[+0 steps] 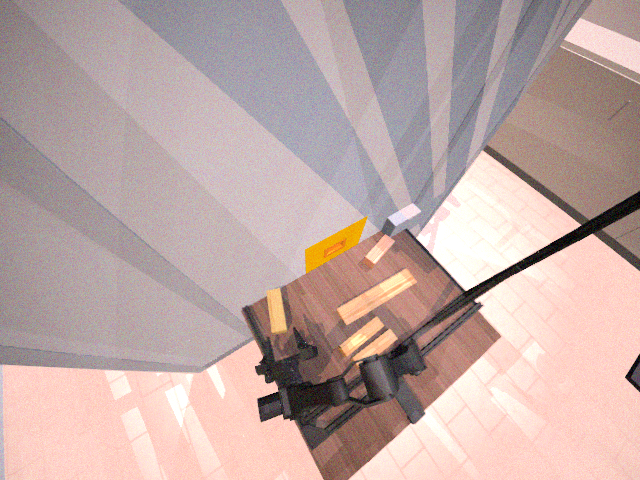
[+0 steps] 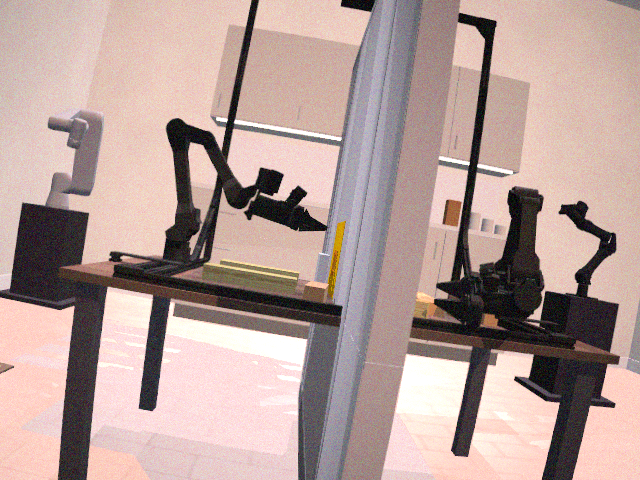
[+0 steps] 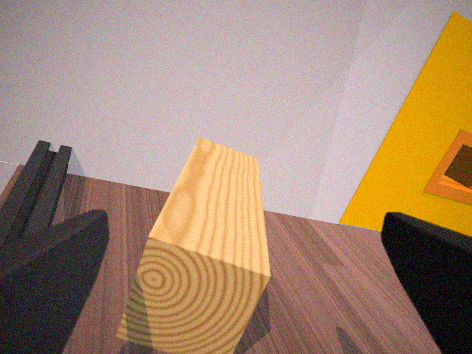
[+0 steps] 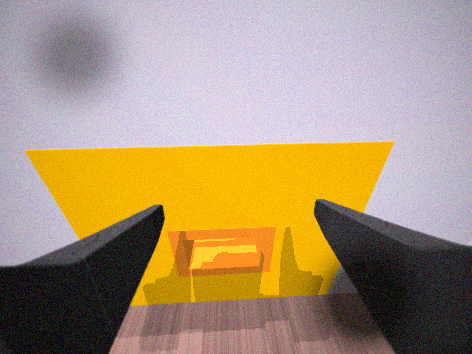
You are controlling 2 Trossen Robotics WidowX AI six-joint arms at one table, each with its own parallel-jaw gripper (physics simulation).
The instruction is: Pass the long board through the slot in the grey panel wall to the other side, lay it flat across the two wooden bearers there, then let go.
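Frame: origin at the left arm's base, x ahead, y left, z up, level; centimetres.
Seen in the pictures: left gripper, fingertip midpoint: (image 1: 280, 332) (image 2: 435, 293) (image 3: 248, 224); right gripper, fingertip midpoint: (image 2: 326, 228) (image 4: 240, 208); right arm's base at its link origin: (image 2: 174, 261).
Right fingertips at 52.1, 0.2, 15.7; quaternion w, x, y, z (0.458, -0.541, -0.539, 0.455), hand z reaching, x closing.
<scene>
Pixels of each thing's top centre, then the offset from my right fingertips to it, as dx, dy, dz. "pt": a spot on its surface instead.
- longest board at its top centre: (image 2: 423, 296) (image 1: 378, 294) -31.1, -6.2, -14.4
- light wooden board at its top centre: (image 3: 222, 183) (image 1: 276, 309) -16.5, +27.7, -12.7
- slot at a spot on its surface: (image 4: 225, 234) pt -3.6, -1.1, -6.0
- yellow plate at a spot on its surface: (image 2: 339, 242) pt -3.6, +6.0, -3.0
- short block at its top centre: (image 1: 380, 248) -17.0, -18.2, -12.7
- grey block at a spot on its surface: (image 1: 403, 219) pt -13.1, -32.2, -7.6
- small block at its top centre: (image 2: 317, 284) +1.0, +23.1, -13.2
The longest board (image 1: 377, 296) lies flat on the table on the left arm's side. Another light wooden board (image 1: 276, 310) (image 3: 215, 200) lies near the table's left edge. My left gripper (image 1: 281, 338) (image 2: 437, 293) (image 3: 248, 224) is open at this board's near end, which shows between the fingers with gaps both sides. The slot (image 3: 442, 167) (image 4: 225, 234) has an orange rim in a yellow plate (image 1: 315, 255) (image 2: 339, 242) on the grey panel wall (image 2: 429, 155). My right gripper (image 2: 326, 227) (image 4: 240, 208) is open and empty, facing the plate. Two bearers (image 2: 250, 277) (image 2: 268, 269) lie on its side.
On the left arm's side, two shorter wooden pieces (image 1: 361, 335) (image 1: 375, 346) lie side by side, and a short block (image 1: 378, 251) lies near the wall. A grey block (image 1: 403, 219) stands against the wall. Another small block (image 2: 315, 290) lies near the wall on the right arm's side.
</scene>
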